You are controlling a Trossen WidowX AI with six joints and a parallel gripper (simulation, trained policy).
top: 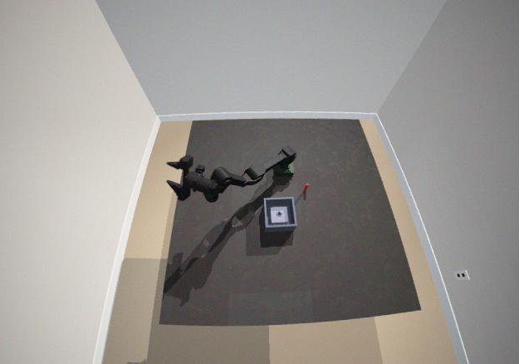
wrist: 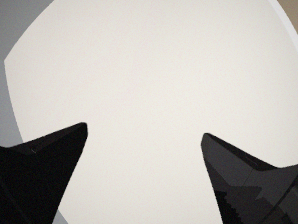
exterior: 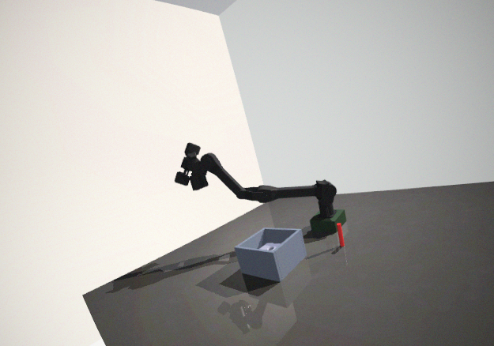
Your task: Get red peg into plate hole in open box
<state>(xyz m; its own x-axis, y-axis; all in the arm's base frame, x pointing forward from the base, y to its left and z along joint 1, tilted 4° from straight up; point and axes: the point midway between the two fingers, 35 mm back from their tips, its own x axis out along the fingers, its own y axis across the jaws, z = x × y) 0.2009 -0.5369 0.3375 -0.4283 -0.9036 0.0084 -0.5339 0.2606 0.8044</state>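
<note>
Now: the red peg 660 mm to the left of my gripper tip, 360 mm below it and 40 mm behind it. Also, from my gripper tip: blue-grey box (470 mm to the left, 370 mm below, 110 mm ahead); pale plate (470 mm to the left, 350 mm below, 110 mm ahead).
</note>
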